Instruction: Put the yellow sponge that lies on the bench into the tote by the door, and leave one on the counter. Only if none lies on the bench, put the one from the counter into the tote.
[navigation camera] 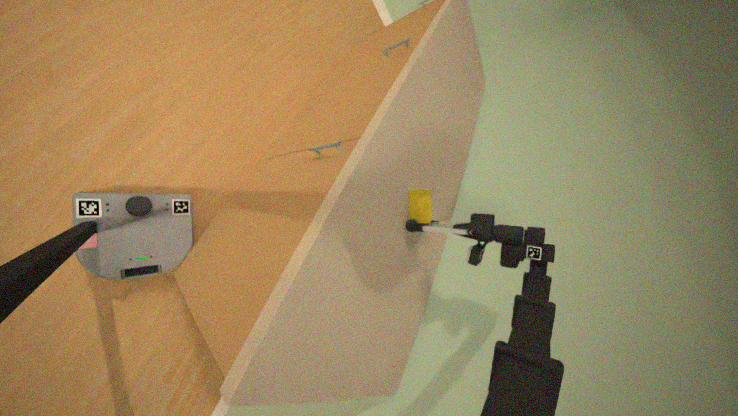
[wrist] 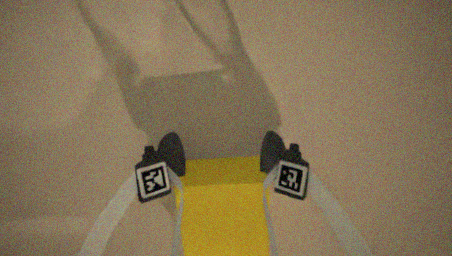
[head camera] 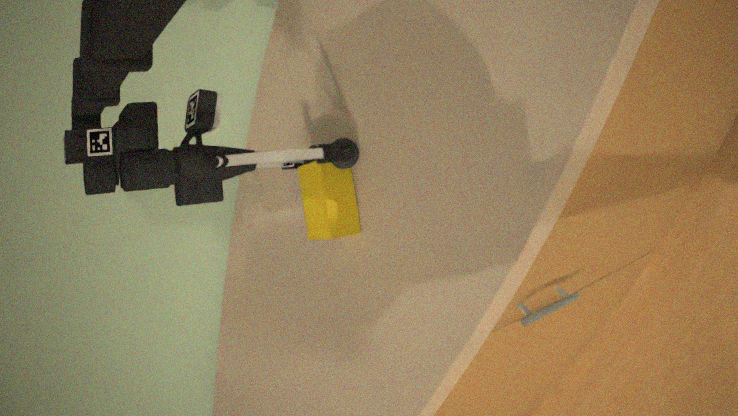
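Seen in the pictures: gripper, between the fingertips: [navigation camera: 413, 223] [head camera: 339, 155]; robot's base, origin of its link: [navigation camera: 139, 205].
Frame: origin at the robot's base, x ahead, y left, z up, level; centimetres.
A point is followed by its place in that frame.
Observation:
A yellow sponge [head camera: 330, 201] {x 3.6, y -58.0, z 95.2 cm} [navigation camera: 419, 205] {x 3.8, y -58.0, z 94.8 cm} [wrist: 225, 220] is on the beige worktop [head camera: 444, 232] {x 7.2, y -42.4, z 91.0 cm} [navigation camera: 330, 310] {x -18.0, y -28.3, z 91.0 cm} [wrist: 390, 90]. My gripper [head camera: 335, 155] {x -2.2, y -61.6, z 90.9 cm} [navigation camera: 421, 225] {x -2.2, y -61.6, z 90.9 cm} [wrist: 221, 149] {x -2.2, y -61.6, z 90.9 cm} is shut on the sponge's end, with one dark fingertip against each side in the wrist view. A shadow reaches up to the sponge's end there; whether its underside touches the worktop is hidden. The frames do not tell whether this top is the bench or the counter. The tote and a second sponge do not show.
Wood fronts with a grey handle [head camera: 549, 309] {x 19.6, y -38.7, z 75.4 cm} [navigation camera: 325, 147] are beside the worktop's pale edge. Another handle [navigation camera: 396, 47] shows farther up in the navigation view. My grey base [navigation camera: 139, 235] {x -10.3, y 0.2, z 16.0 cm} is at the left there. A green surface [head camera: 118, 310] {x 27.2, y -121.6, z 117.6 cm} [navigation camera: 594, 155] {x 26.3, y -121.0, z 142.8 cm} borders the worktop's other side.

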